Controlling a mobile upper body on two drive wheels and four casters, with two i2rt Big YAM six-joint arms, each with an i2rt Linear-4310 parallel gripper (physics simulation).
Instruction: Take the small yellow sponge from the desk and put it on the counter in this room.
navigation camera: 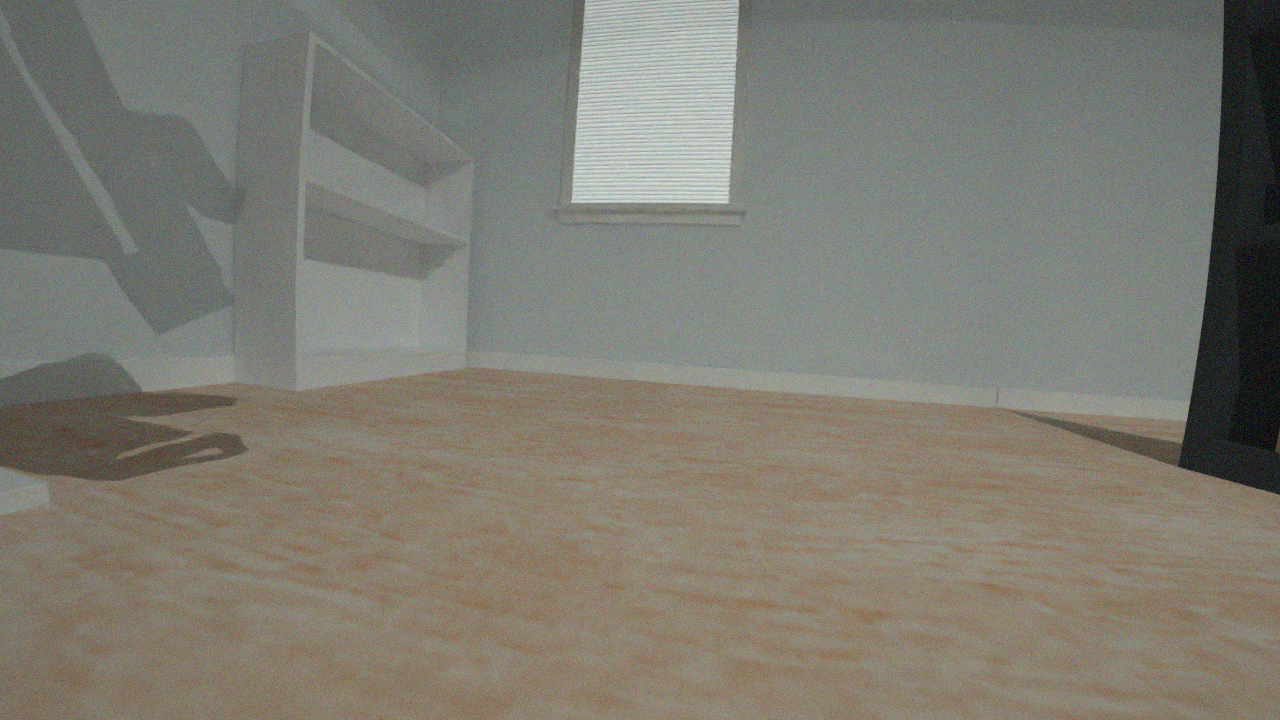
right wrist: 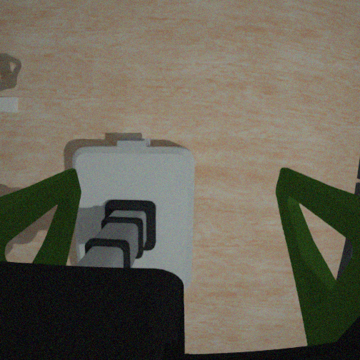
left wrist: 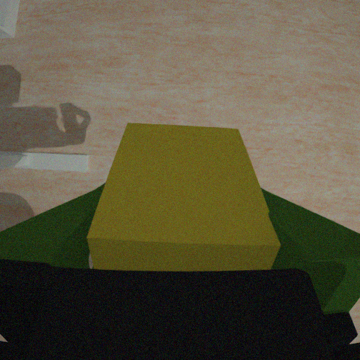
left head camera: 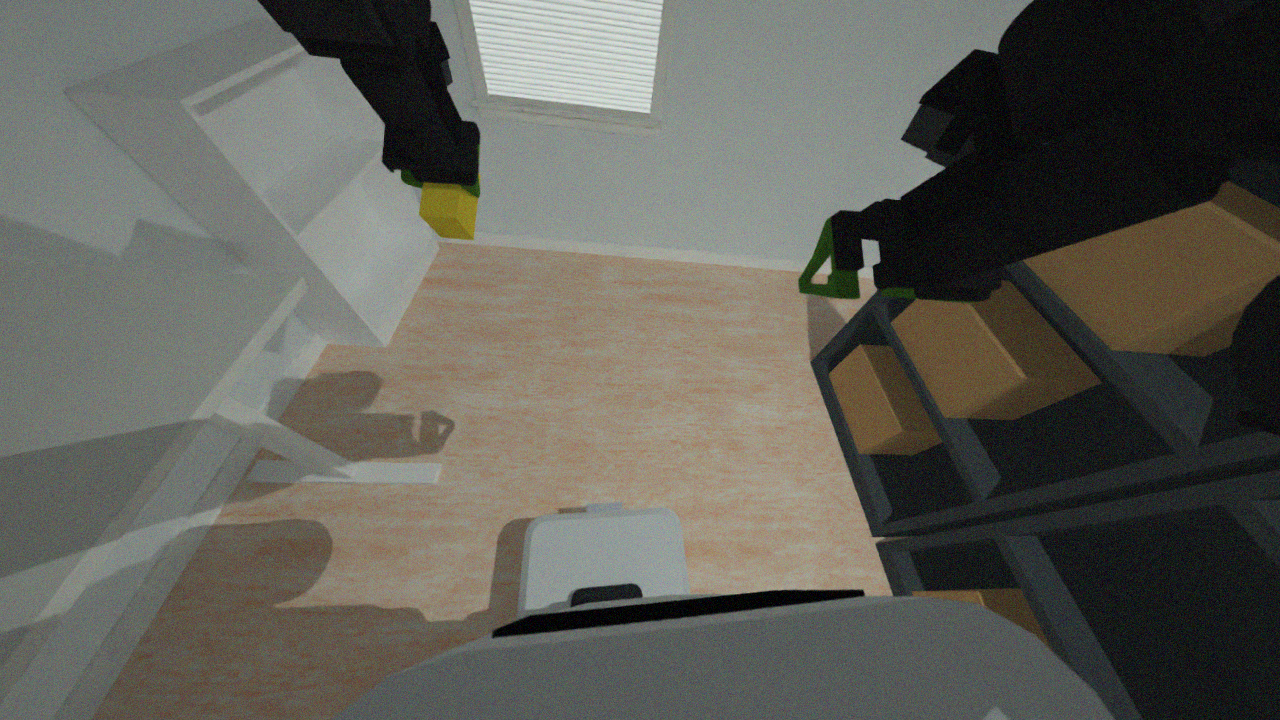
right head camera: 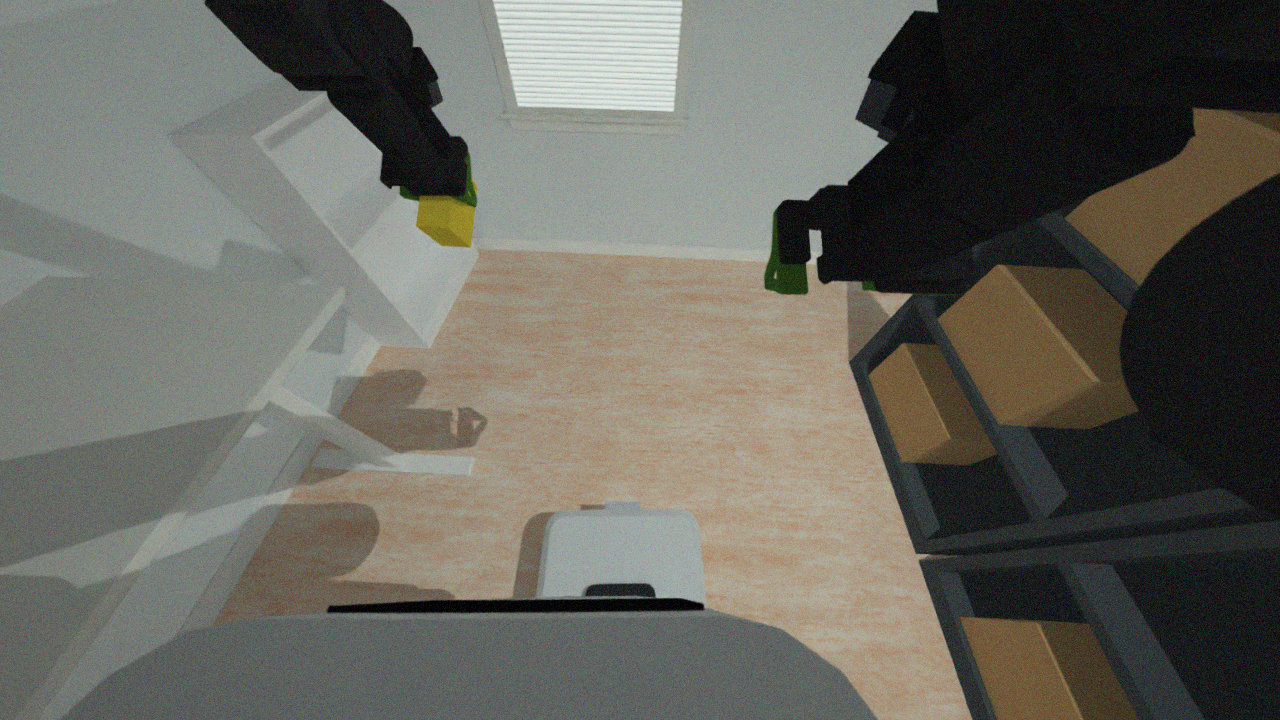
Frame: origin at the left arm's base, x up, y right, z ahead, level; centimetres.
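Where they show: left gripper, fingertip midpoint: (right head camera: pixel 461 203); right gripper, fingertip midpoint: (left head camera: pixel 842 287) (right head camera: pixel 815 282).
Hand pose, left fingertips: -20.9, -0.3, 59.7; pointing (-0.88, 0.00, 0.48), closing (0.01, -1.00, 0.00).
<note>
After its pixels a point has its place, as x, y, z.
The small yellow sponge (left head camera: pixel 447 213) @[-18.7, 0.4, 50.9] (right head camera: pixel 444 221) @[-18.6, 0.9, 51.1] (left wrist: pixel 182 162) is held in the air between the green fingers of my left gripper (left head camera: pixel 443 185) @[-20.9, -0.3, 59.7] (right head camera: pixel 438 194) @[-20.9, -0.3, 59.7] (left wrist: pixel 178 181), which is shut on it. My right gripper (left head camera: pixel 863 293) @[-13.6, 44.3, 33.6] (right head camera: pixel 830 288) @[-13.6, 44.3, 33.6] (right wrist: pixel 177 179) is open, with nothing between its fingers, above the floor. The white desk (left head camera: pixel 179 376) @[-46.0, -49.2, 43.8] (right head camera: pixel 223 385) @[-46.0, -50.7, 41.2] runs along the left side in both head views, partly in shadow. A counter cannot be made out for certain in any view.
A white bookshelf (left head camera: pixel 192 161) @[-51.0, -97.6, 121.0] (navigation camera: pixel 268 205) @[-85.9, -99.2, 121.2] stands by the left wall. A dark shelf rack (left head camera: pixel 971 465) @[-87.6, 141.3, 33.1] (right head camera: pixel 1038 474) @[-87.7, 144.7, 34.6] (navigation camera: pixel 1221 358) @[-115.2, 144.3, 106.1] with brown boxes (left head camera: pixel 966 358) @[-70.2, 143.0, 63.7] (right head camera: pixel 1038 349) @[-66.0, 143.0, 63.9] stands close on the right. A white desk foot (left head camera: pixel 393 472) (right head camera: pixel 434 464) sticks out over the floor at left.
</note>
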